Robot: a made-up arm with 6 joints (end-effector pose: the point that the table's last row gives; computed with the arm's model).
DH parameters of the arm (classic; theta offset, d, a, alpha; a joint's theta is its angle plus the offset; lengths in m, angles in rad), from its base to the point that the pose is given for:
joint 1: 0 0.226 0 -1.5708
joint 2: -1.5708 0 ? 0
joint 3: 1.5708 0.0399 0 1.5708
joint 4: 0 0.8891 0 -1.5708
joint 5: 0 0 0 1.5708
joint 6: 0 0.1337 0 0
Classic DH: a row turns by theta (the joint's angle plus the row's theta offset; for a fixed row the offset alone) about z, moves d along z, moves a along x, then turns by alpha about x.
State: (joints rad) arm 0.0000 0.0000 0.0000 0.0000 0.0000 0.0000
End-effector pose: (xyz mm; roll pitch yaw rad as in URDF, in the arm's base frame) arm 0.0 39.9 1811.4 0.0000 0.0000 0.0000
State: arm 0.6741 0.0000 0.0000 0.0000 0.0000 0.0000
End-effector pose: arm -24.9 31.2 1811.4 0.0000 0.0000 0.6741
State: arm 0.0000 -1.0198 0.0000 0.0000 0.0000 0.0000
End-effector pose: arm -1350.8 39.9 1056.0 0.0000 -1.0198 0.0000
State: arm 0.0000 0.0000 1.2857 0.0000 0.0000 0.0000
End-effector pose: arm 981.5 39.9 1076.3 0.0000 1.2857 0.0000
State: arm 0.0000 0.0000 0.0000 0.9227 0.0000 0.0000
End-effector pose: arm 0.0 39.9 1811.4 0.0000 0.0000 0.9227
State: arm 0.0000 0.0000 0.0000 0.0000 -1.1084 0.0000
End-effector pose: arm -119.7 39.9 1737.3 0.0000 -1.1084 0.0000
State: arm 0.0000 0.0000 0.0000 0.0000 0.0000 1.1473
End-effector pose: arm 0.0 39.9 1811.4 0.0000 0.0000 1.1473
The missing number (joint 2, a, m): 0.5626
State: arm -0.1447 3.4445 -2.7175 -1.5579 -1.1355 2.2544
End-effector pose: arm 477.8 93.2 396.5 -0.3080 1.2252 0.8090
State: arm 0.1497 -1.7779 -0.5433 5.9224 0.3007 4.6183
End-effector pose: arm -1308.7 -171.2 -556.0 2.0676 0.3442 -1.1229
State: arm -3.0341 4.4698 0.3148 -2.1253 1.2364 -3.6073
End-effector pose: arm 1465.7 226.0 91.8 -2.1995 -0.6381 0.0915
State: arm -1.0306 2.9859 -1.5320 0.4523 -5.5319 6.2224
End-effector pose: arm 622.3 -882.5 -296.2 2.5038 0.8594 1.6944
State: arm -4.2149 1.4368 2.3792 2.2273 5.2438 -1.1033
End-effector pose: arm 90.5 -58.8 -402.3 -1.6382 -0.0511 -1.8868
